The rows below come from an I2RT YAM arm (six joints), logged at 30 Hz.
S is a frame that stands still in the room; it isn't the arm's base.
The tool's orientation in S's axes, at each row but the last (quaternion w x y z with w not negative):
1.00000, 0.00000, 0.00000, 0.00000
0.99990, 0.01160, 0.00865, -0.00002
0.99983, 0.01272, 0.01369, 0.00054
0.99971, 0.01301, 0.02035, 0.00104
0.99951, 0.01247, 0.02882, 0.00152
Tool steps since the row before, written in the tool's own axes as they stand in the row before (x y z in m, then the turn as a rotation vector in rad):
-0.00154, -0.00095, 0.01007, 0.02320, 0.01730, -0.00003
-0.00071, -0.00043, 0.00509, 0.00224, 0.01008, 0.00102
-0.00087, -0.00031, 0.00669, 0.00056, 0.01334, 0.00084
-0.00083, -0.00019, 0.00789, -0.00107, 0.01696, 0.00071
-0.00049, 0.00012, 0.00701, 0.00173, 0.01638, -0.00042
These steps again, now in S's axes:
-0.00154, -0.00095, 0.01007, 0.02320, 0.01730, -0.00003
-0.00062, -0.00055, 0.00509, 0.00226, 0.01005, 0.00121
-0.00069, -0.00048, 0.00670, 0.00057, 0.01332, 0.00116
-0.00051, -0.00040, 0.00791, -0.00107, 0.01693, 0.00119
-0.00009, -0.00006, 0.00703, 0.00166, 0.01639, -0.00011

